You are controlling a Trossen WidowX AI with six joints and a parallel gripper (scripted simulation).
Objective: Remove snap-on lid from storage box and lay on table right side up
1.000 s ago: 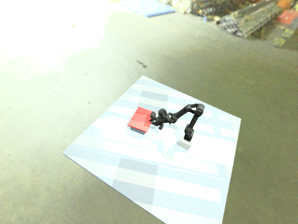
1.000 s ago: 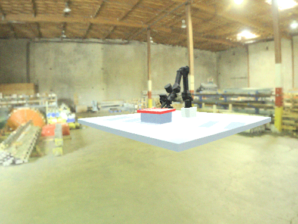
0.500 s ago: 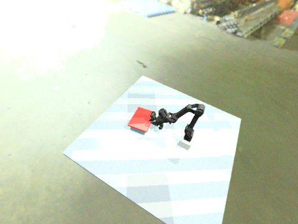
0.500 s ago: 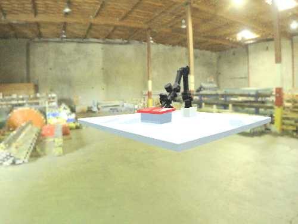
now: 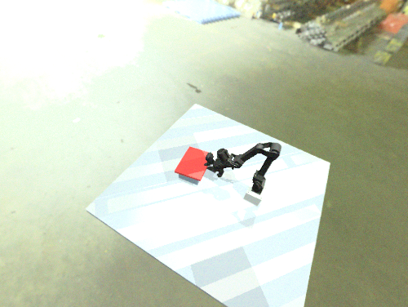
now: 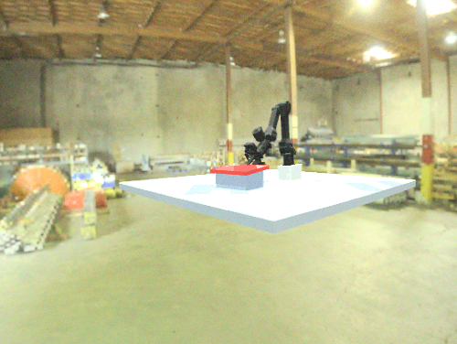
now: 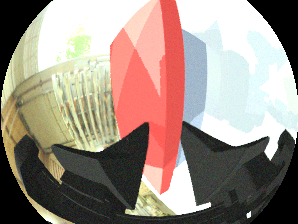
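The red lid is 80 mm ahead of my gripper tip and 10 mm to the left of it. Also, from my gripper tip: storage box (70 mm ahead, 50 mm below, 10 mm to the left).
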